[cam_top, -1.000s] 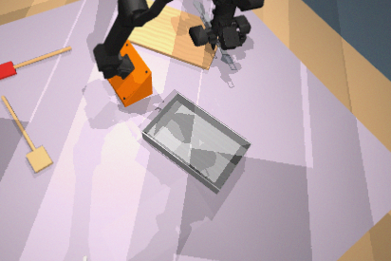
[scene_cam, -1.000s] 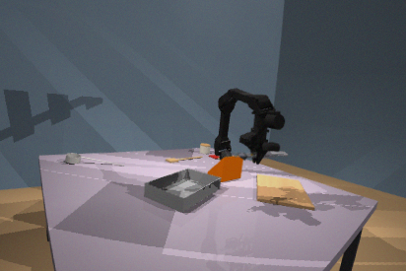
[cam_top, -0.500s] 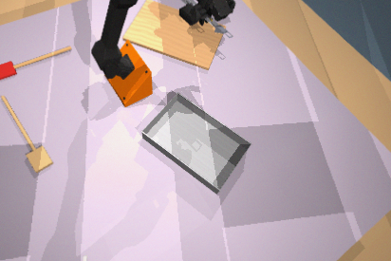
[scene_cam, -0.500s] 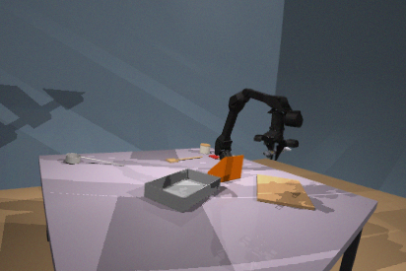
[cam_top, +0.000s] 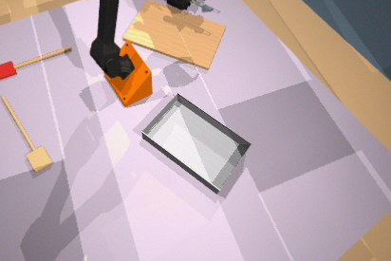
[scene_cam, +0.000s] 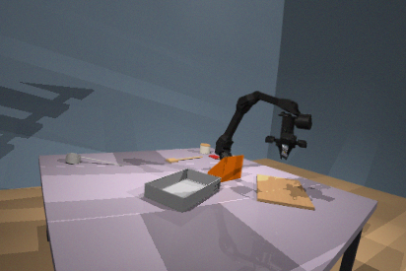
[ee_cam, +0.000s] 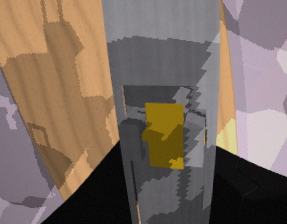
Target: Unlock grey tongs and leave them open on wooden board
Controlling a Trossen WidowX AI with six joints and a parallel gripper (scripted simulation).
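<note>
Right now the yellow lock piece is 2 cm ahead of my gripper tip, 1 cm to the left of it and 4 cm above it. Also, from my gripper tip: roasting tin: 42 cm ahead, 18 cm to the right, 14 cm below; wooden board: 4 cm behind, 1 cm to the right, 16 cm below; red spatula: 13 cm behind, 58 cm to the right, 16 cm below.
</note>
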